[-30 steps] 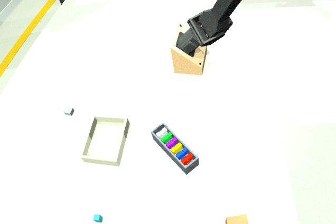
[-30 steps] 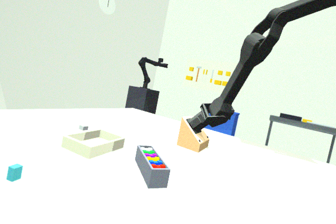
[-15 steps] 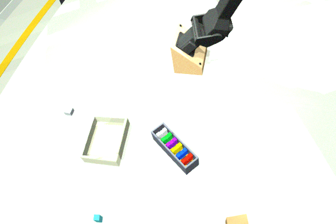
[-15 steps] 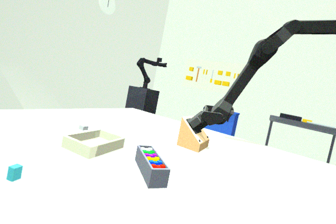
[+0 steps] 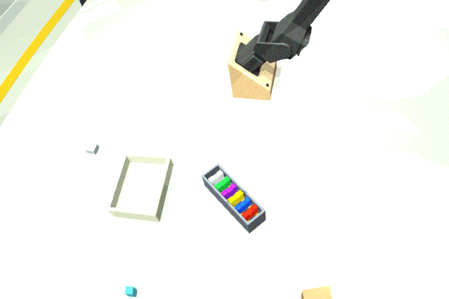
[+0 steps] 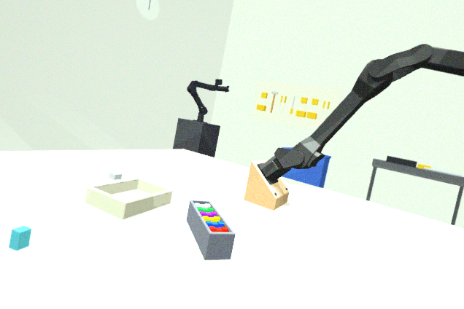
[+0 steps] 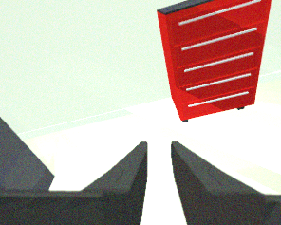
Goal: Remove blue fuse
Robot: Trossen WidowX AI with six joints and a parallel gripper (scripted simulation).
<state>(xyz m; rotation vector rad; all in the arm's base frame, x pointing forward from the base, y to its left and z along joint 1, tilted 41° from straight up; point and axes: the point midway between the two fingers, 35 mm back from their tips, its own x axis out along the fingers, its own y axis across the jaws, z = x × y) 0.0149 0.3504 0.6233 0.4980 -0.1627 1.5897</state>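
Now: the blue fuse 660 mm to the right of my gripper tip, 310 mm ahead of it and 280 mm below it. The rest, counted from my gripper tip: red fuse: 650 mm to the right, 320 mm ahead, 280 mm below; then purple fuse: 690 mm to the right, 290 mm ahead, 280 mm below; then yellow fuse: 680 mm to the right, 300 mm ahead, 280 mm below.
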